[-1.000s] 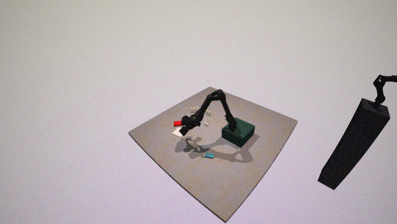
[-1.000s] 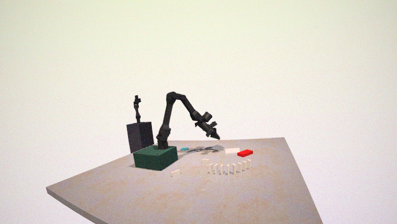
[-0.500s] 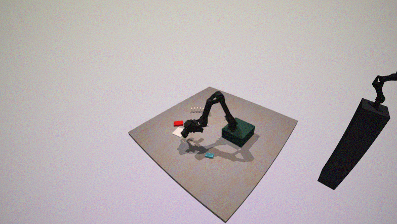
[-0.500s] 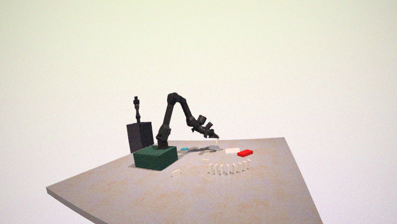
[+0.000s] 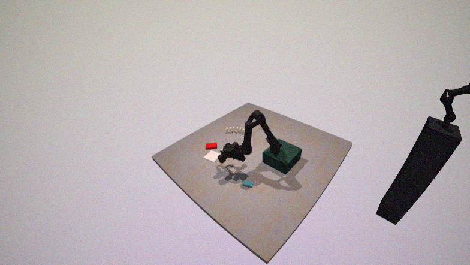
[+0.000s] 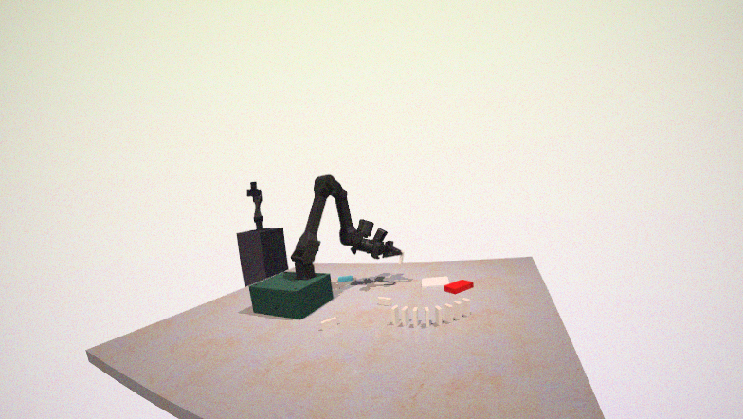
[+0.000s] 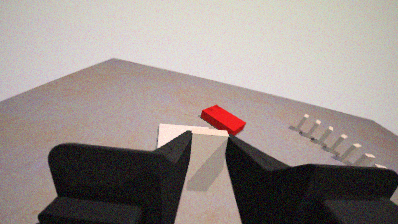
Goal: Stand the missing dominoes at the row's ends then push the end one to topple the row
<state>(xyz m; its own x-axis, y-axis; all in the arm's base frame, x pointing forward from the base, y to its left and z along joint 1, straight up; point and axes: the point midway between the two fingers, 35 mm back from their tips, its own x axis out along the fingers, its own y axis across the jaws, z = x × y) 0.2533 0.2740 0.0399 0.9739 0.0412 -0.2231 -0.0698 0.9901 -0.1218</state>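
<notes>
My gripper tip is now 13 cm above the flat white tile, 12 cm short of it and 1 cm to the right of it. The rest, counted from my gripper tip: cyan block 30 cm behind, 12 cm below, 3 cm to the left; then red block 23 cm ahead, 12 cm below, 6 cm to the right.
</notes>
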